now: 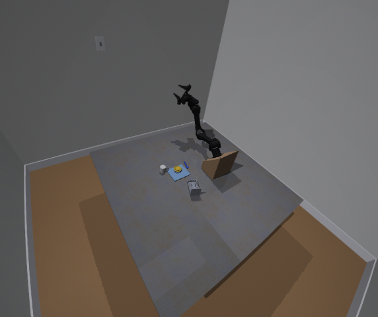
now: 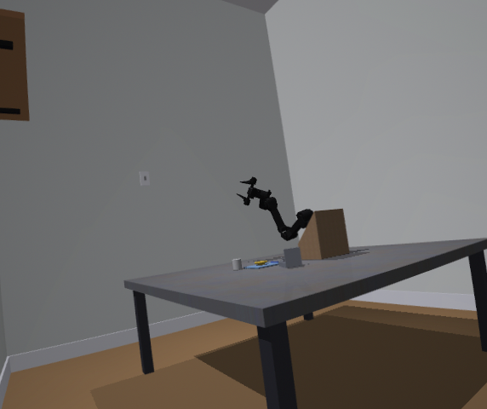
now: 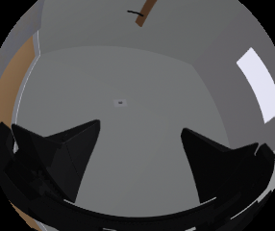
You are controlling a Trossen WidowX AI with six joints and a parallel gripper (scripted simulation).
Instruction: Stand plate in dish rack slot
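Now: gripper tip 460 mm above the yellow plate, 430 mm to the right of it and 260 mm short of it. The rest, counted from my gripper tip: white cup (460 mm below, 370 mm to the left, 360 mm ahead); blue mat (480 mm below, 450 mm to the left, 270 mm ahead); small blue utensil (480 mm below, 420 mm to the left, 160 mm ahead).
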